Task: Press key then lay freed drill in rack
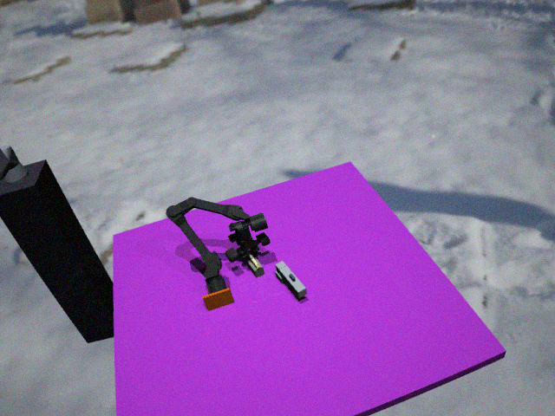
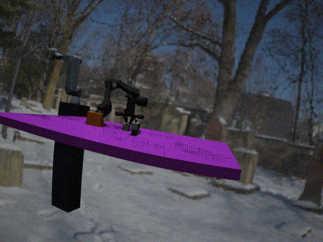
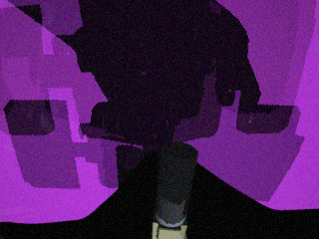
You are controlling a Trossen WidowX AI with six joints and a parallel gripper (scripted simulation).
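Now: the drill 40 mm to the right of my gripper tip, 40 mm above it and 10 mm ahead of it. Also, from my gripper tip: grey housing (190 mm to the right, 130 mm ahead, 30 mm above); then dark key (210 mm to the right, 140 mm ahead, 40 mm above).
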